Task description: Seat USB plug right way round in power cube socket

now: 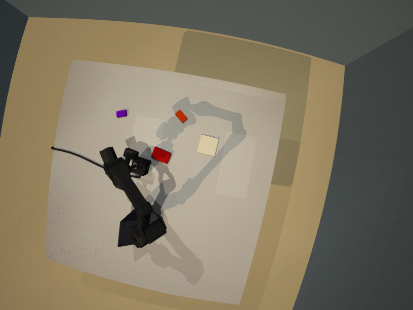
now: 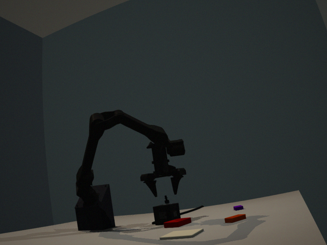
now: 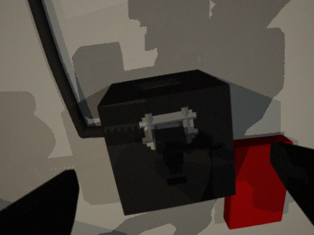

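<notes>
My gripper tip is 2 cm above the USB plug. From my gripper tip the other things lie so: metal-framed socket (4 cm below); then red block (11 cm to the right, 10 cm below, 7 cm ahead); then purple block (26 cm ahead, 16 cm to the left, 11 cm below).
</notes>
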